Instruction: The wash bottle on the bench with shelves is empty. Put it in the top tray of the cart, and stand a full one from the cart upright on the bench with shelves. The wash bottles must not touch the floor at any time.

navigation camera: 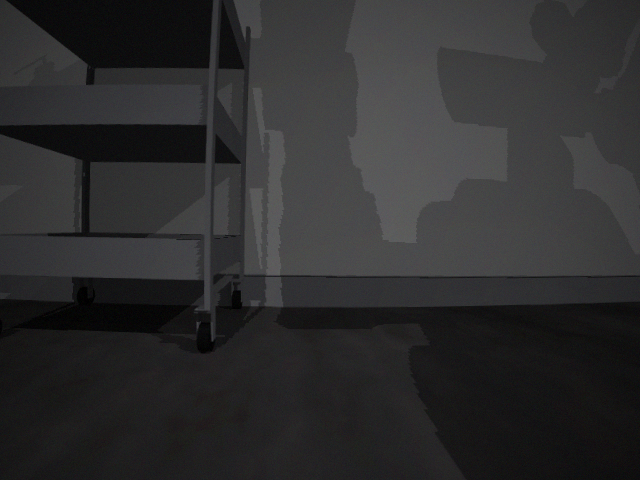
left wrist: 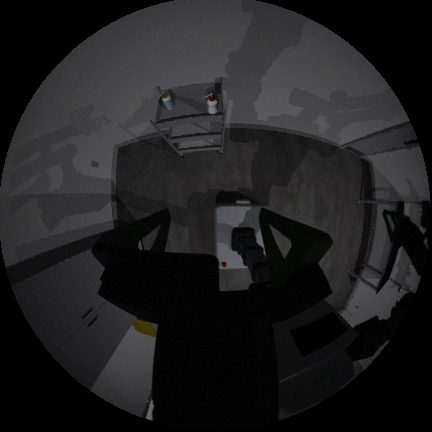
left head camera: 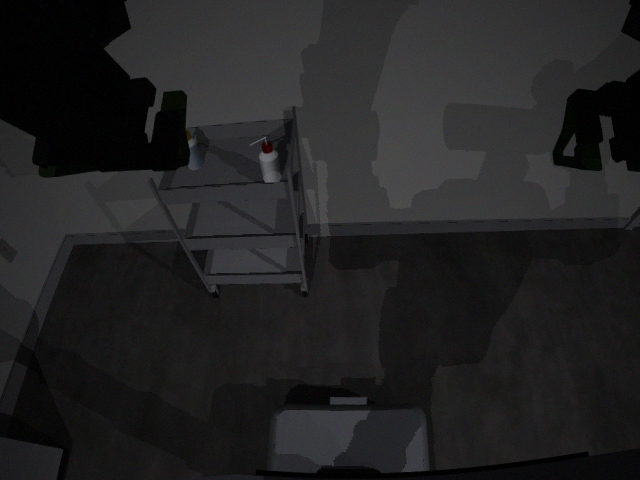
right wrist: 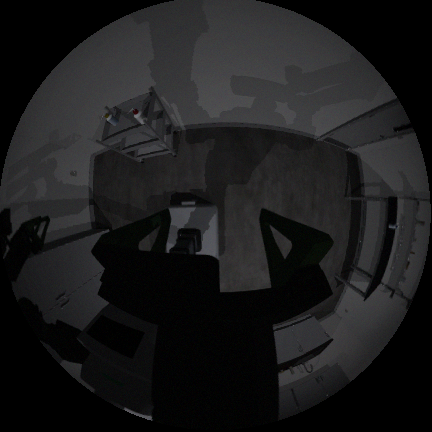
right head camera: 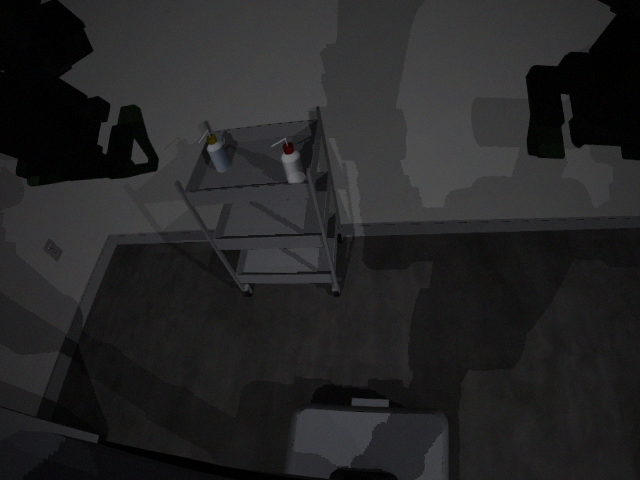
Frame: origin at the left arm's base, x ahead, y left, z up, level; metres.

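Where they show: left gripper, fingertip midpoint: (left wrist: 214, 212) (left head camera: 145, 160) (right wrist: 44, 217) (right head camera: 123, 168); right gripper, fingertip midpoint: (left wrist: 386, 211) (left head camera: 592, 161) (right wrist: 214, 213) (right head camera: 577, 149).
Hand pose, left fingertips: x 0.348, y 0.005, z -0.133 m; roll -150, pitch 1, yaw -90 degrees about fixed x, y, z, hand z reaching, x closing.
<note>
Things, the pixels of their top centre, and the offset from my left fingertips.
- white bottle with a red cap, top centre: (left head camera: 261, 137) (right head camera: 282, 138) (left wrist: 209, 93) (right wrist: 130, 108) dy +0.030, dx +0.599, dz -0.440 m
- bluish bottle with a yellow cap, top centre: (left head camera: 180, 127) (right head camera: 205, 131) (left wrist: 161, 92) (right wrist: 102, 114) dy +0.320, dx +0.680, dz -0.440 m
A white bottle with a red cap (left head camera: 270, 166) (right head camera: 293, 166) (left wrist: 212, 106) (right wrist: 139, 117) and a bluish bottle with a yellow cap (left head camera: 194, 156) (right head camera: 219, 157) (left wrist: 168, 103) (right wrist: 112, 120) stand upright in the top tray of the cart (left head camera: 222, 193) (right head camera: 248, 194) (navigation camera: 103, 105). My left gripper (left head camera: 111, 167) (right head camera: 90, 175) (left wrist: 214, 212) is open and empty, in the air at the left, apart from the bottles. My right gripper (right wrist: 214, 213) is open and empty, in the air at the right. The bench with shelves (right wrist: 372, 198) is at the right edge of the right wrist view; a small pale thing (right wrist: 394, 226) there is too small to identify.
The robot's white base (left head camera: 310, 439) (right head camera: 330, 439) is below the cameras. The cart stands near the back wall (navigation camera: 320, 206). Grey cabinets (left wrist: 50, 295) and a yellow thing (left wrist: 145, 327) are at the lower left of the left wrist view. A box-shaped unit (right wrist: 305, 342) is at the lower right of the right wrist view.
</note>
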